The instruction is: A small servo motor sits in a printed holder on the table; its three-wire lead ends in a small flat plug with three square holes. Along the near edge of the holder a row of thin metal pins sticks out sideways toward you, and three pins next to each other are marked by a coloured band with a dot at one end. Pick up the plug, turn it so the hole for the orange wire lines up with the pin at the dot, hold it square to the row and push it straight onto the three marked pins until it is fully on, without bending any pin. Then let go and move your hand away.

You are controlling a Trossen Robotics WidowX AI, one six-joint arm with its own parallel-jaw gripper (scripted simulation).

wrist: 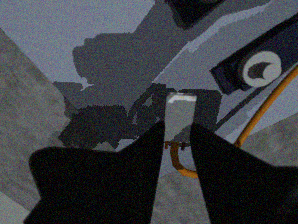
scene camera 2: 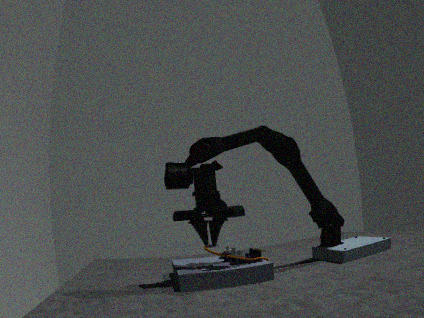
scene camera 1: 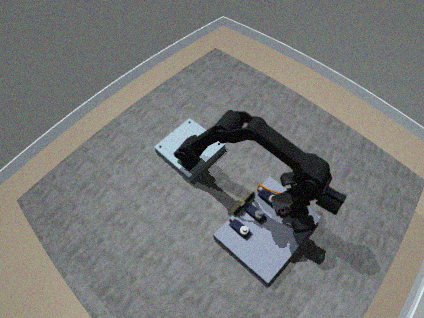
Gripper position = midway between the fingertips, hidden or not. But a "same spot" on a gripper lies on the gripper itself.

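I see my gripper in the wrist view and in scene camera 1, and on the gripper (wrist: 67, 178) and (scene camera 1: 292, 215) are the same spot. My gripper is there for me in scene camera 2 (210, 245) too.
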